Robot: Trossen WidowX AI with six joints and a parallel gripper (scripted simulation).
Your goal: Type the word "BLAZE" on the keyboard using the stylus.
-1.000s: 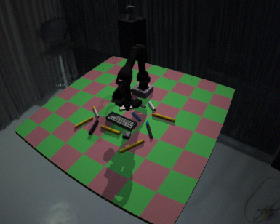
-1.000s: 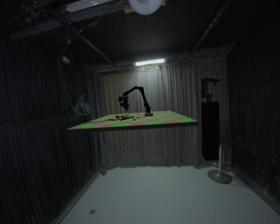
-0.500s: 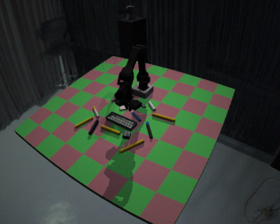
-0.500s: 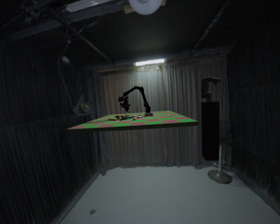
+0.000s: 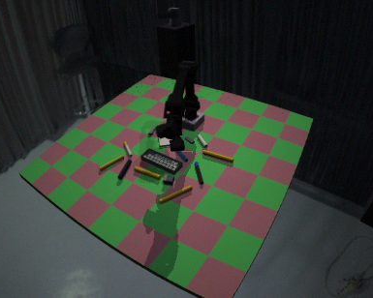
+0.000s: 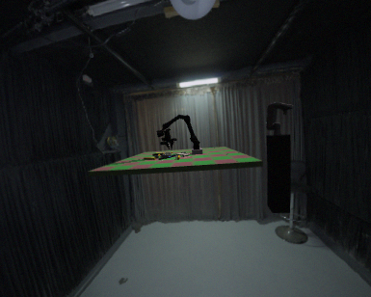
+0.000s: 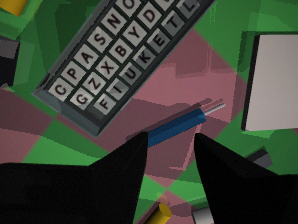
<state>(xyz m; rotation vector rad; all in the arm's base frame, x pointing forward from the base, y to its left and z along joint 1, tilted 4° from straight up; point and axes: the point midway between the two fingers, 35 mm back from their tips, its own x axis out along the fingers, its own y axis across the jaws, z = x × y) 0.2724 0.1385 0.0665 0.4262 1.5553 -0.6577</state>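
The blue stylus lies 4 cm behind my gripper tip, 2 cm to the right of it and 8 cm below it. From my gripper tip the other things lie so: grey block: 13 cm ahead, 8 cm to the left, 7 cm below; stylus tip: 5 cm behind, 5 cm to the right, 8 cm below; blue-tipped pen: 1 cm behind, 13 cm to the left, 8 cm below.
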